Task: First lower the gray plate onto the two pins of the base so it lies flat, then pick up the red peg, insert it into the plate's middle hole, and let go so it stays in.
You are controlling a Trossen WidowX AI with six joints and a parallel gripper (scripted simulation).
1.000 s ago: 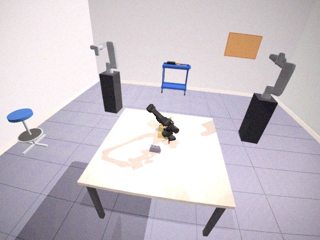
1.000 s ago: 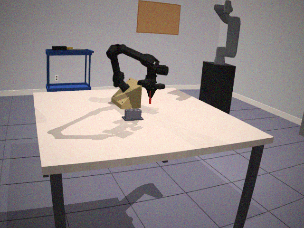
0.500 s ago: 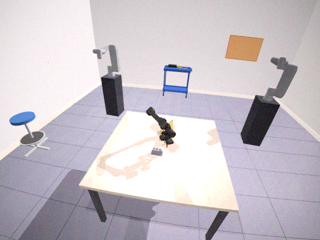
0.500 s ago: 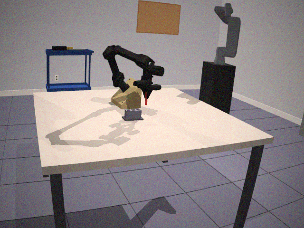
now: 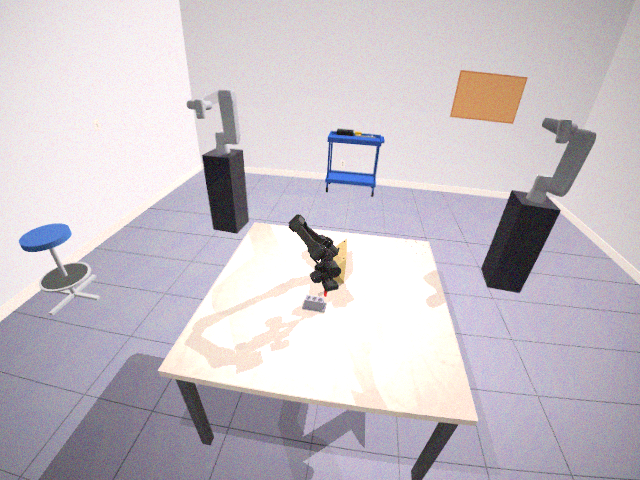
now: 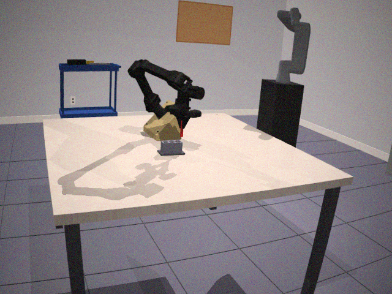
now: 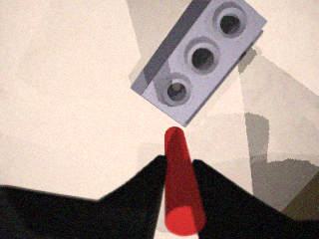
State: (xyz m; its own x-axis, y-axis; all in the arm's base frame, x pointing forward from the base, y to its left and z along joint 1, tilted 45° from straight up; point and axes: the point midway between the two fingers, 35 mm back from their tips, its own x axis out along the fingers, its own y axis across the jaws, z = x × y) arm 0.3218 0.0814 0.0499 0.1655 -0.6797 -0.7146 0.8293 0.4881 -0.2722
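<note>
The gray plate is 20 mm ahead of my gripper tip, 50 mm to the right of it and 70 mm below it. From my gripper tip the other things lie so: red peg (right at my gripper tip); then dark base (20 mm ahead, 50 mm to the right, 110 mm below).
</note>
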